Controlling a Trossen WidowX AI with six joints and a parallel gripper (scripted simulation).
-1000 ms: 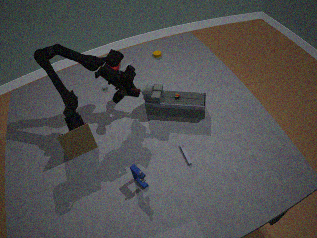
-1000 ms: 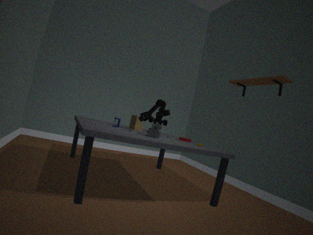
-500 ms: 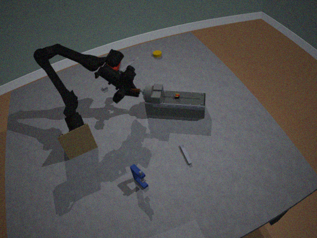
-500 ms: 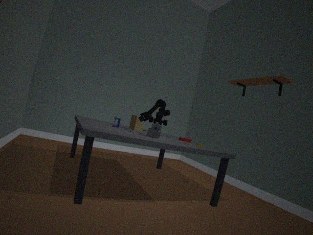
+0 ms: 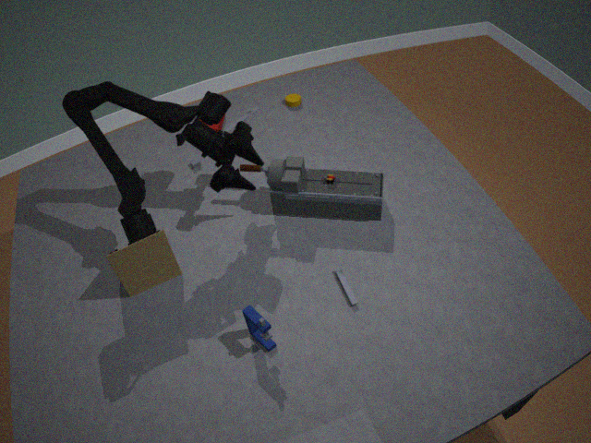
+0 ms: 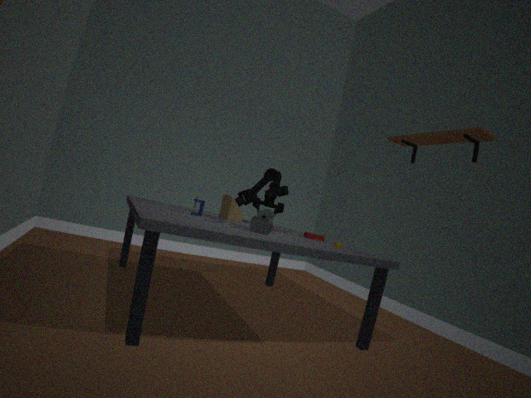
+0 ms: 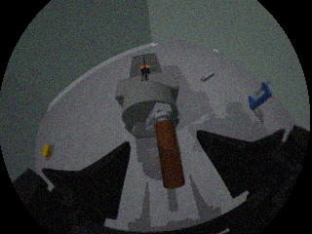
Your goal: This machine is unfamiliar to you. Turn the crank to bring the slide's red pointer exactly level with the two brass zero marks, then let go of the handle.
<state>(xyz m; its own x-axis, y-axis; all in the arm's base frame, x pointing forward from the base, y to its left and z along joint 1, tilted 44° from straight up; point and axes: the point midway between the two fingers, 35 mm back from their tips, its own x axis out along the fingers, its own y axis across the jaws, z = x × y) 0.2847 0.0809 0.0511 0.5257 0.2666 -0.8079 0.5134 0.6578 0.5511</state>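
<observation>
My gripper tip is 10 mm past the brown crank handle, 10 mm to the right of it and 30 mm below it. Round my gripper tip: grey bar (80 mm ahead, 320 mm to the right, 80 mm below); then red pointer (150 mm ahead, 80 mm to the right, 10 mm below); then small grey block (130 mm behind, 230 mm to the left, 80 mm below).
</observation>
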